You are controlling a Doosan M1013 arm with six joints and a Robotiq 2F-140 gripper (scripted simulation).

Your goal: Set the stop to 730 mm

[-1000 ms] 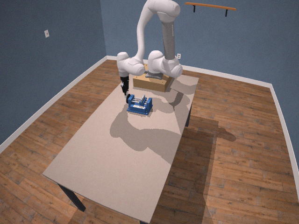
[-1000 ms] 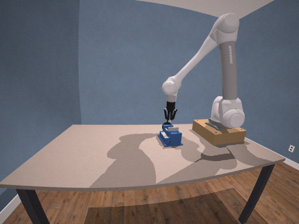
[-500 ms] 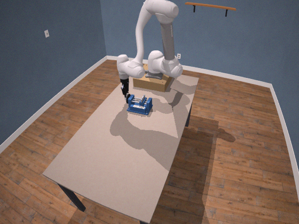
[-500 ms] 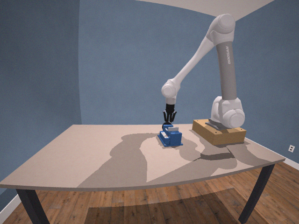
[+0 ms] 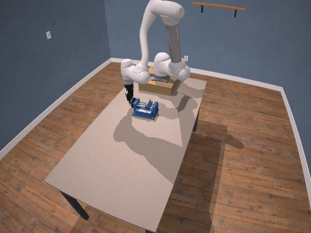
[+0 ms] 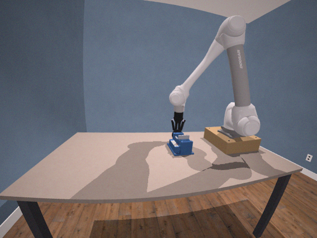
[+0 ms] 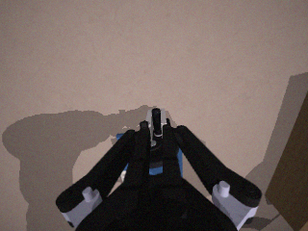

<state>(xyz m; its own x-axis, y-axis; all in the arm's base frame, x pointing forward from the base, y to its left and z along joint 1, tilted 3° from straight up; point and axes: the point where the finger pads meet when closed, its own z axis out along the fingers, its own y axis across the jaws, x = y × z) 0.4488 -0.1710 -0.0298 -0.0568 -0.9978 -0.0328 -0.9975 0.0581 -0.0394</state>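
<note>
My hand is 20 mm to the right of the black handwheel and 10 mm above it. Also, from my hand: grey stop block: 30 mm ahead, 180 mm to the left, 30 mm above.
</note>
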